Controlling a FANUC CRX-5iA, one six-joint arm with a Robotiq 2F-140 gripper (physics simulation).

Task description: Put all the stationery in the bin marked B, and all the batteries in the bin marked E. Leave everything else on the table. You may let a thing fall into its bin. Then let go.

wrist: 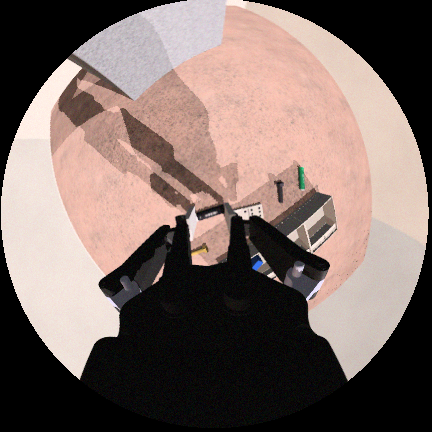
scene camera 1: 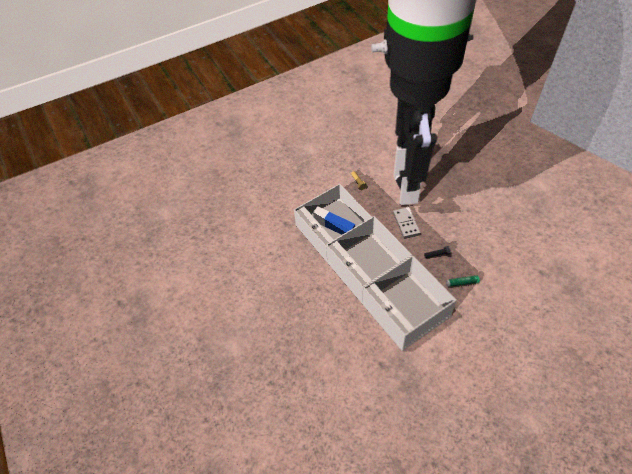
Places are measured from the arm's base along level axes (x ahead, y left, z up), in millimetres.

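Pixels of known places: gripper, fingertip midpoint: (wrist: 209, 212) (scene camera 1: 405, 189).
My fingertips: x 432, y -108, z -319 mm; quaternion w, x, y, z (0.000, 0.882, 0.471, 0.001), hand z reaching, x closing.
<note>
For each thing: its top centre in the pictures, then the offset to it from my fingertips.
- black piece with white lettering, top centre: (wrist: 209, 213) dz +8, dx +0, dy -1 mm
- green cylinder, top centre: (scene camera 1: 462, 279) (wrist: 302, 178) dz +4, dx +58, dy +170 mm
- white eraser, top centre: (scene camera 1: 333, 218) (wrist: 249, 273) dz +24, dx +133, dy -15 mm
- white domino, top centre: (scene camera 1: 406, 221) (wrist: 248, 214) dz +1, dx +44, dy +47 mm
- black bolt, top centre: (scene camera 1: 437, 250) (wrist: 282, 192) dz +8, dx +50, dy +116 mm
- small yellow piece, top centre: (scene camera 1: 358, 176) (wrist: 197, 253) dz +8, dx +42, dy -64 mm
My gripper (scene camera 1: 405, 186) (wrist: 209, 212) is low over the table beyond the domino, its fingers shut on the ends of a black piece with white lettering (wrist: 210, 212), probably a battery. The fingers hide that piece in the scene view. A green cylinder (scene camera 1: 463, 281) (wrist: 301, 178), which looks like a battery, lies on the table near the right end of the bin row. A blue and white eraser (scene camera 1: 338, 222) (wrist: 257, 263) lies in the far left bin. The row of three joined light grey bins (scene camera 1: 352, 283) (wrist: 328, 210) stands on the table; no letters are legible on it.
A white domino (scene camera 1: 406, 222) (wrist: 255, 211) lies beside the gripper, between it and the bins. A black bolt (scene camera 1: 436, 252) (wrist: 280, 192) lies between the domino and the green cylinder. A small yellow piece (scene camera 1: 359, 180) (wrist: 200, 250) lies near the bins' far corner. A grey block (scene camera 1: 587, 76) (wrist: 145, 50) stands behind.
</note>
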